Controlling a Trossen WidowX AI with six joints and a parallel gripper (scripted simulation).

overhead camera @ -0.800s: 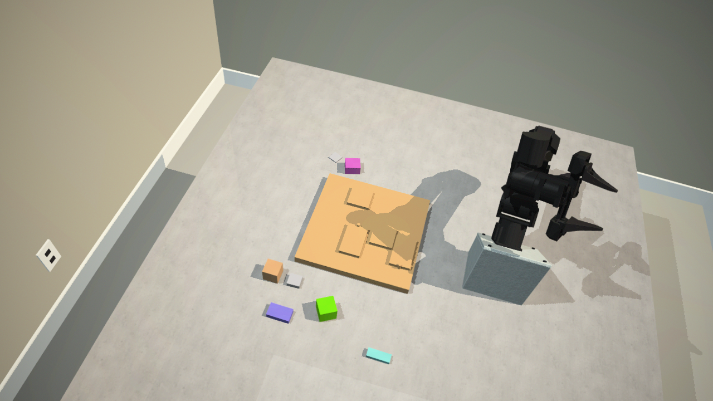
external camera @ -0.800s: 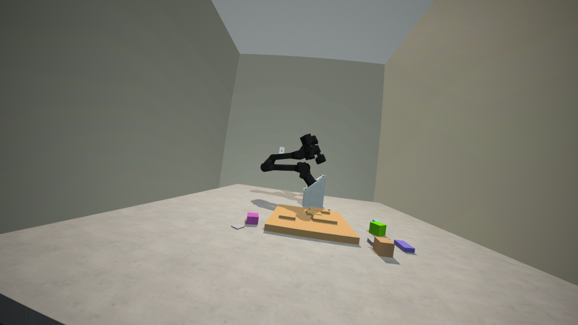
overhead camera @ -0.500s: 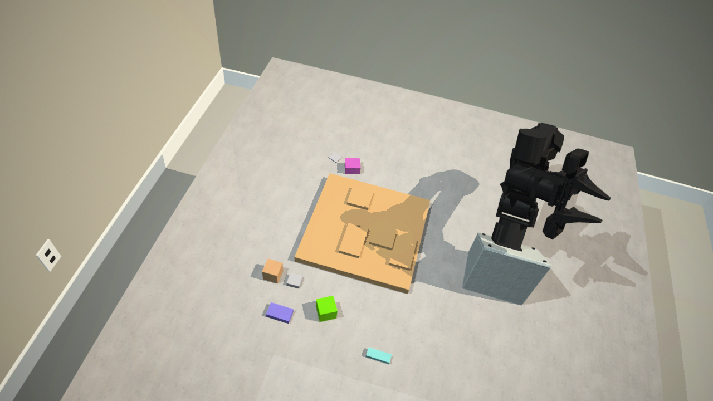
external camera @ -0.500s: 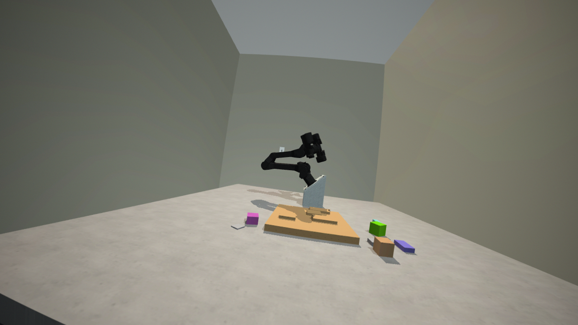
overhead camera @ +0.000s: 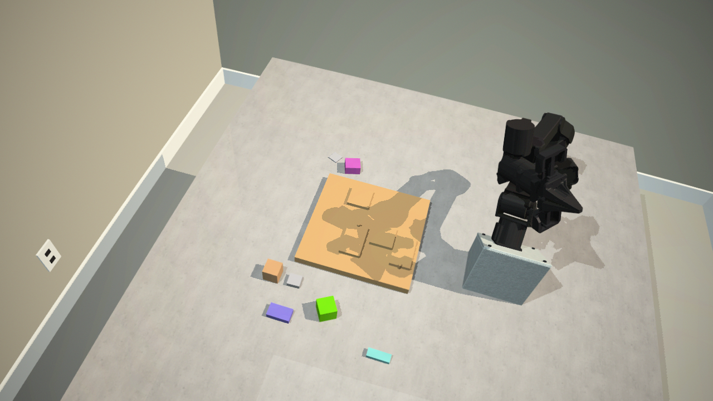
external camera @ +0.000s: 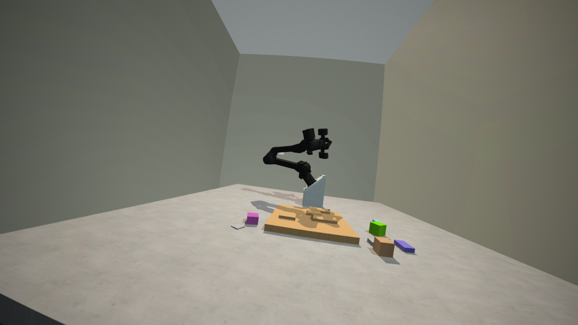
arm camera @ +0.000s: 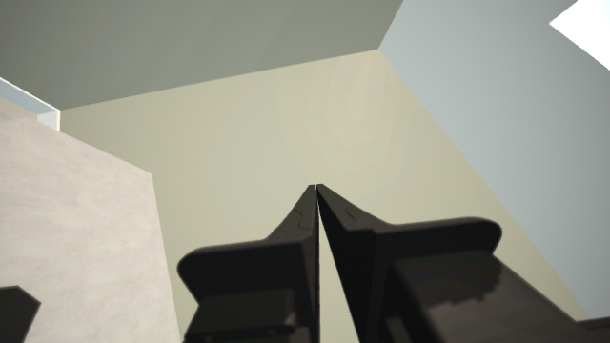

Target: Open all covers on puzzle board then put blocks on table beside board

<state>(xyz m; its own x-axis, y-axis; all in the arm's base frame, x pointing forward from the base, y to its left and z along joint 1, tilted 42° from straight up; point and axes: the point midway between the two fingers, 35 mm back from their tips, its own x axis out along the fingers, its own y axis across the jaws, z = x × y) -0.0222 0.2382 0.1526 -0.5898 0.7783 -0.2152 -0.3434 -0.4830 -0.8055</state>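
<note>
The magenta block lies 480 mm ahead of my gripper tip, 330 mm to the right of it and 400 mm below it. Also, from my gripper tip: grey block (530 mm ahead, 70 mm to the left, 410 mm below); then cyan block (290 mm ahead, 200 mm to the left, 410 mm below); then green block (430 mm ahead, 130 mm to the left, 390 mm below).
</note>
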